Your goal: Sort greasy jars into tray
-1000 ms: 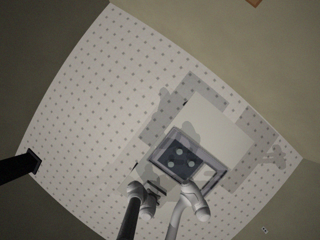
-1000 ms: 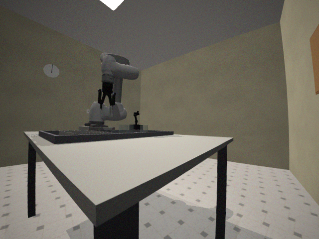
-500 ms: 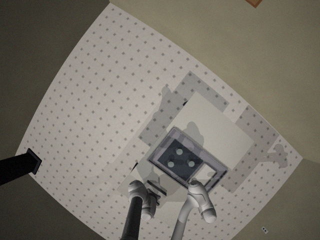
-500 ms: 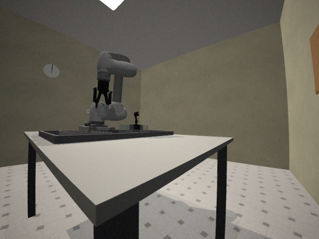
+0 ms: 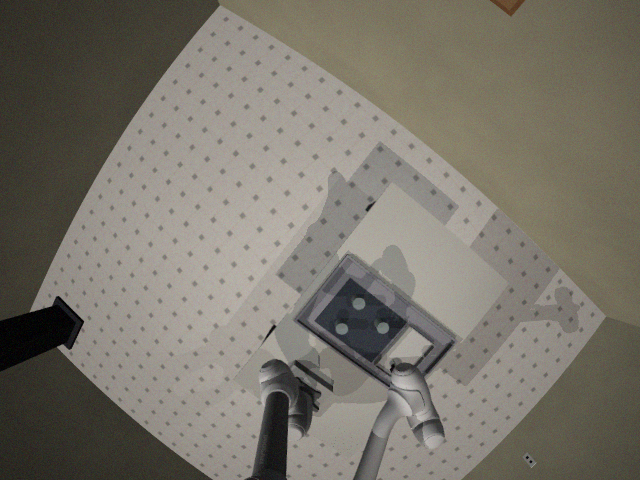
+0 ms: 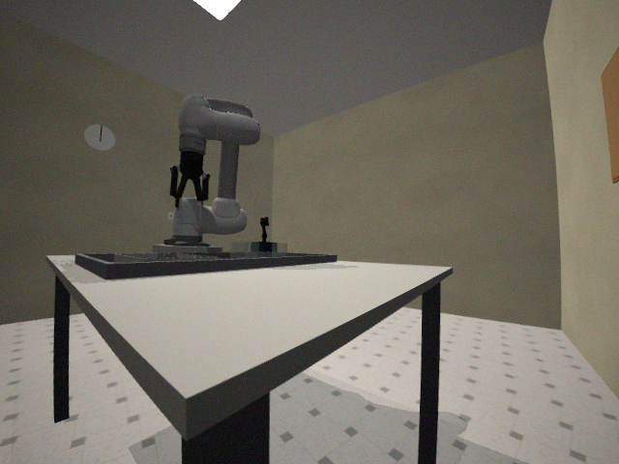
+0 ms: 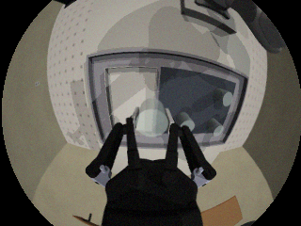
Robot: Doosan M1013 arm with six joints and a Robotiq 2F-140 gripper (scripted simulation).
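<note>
Now: the tray 30 mm ahead of my hand, 90 mm to the right of it and 180 mm below it. The rest, counted from my hand: dark drying mat: 40 mm ahead, 230 mm to the left, 180 mm below.
</note>
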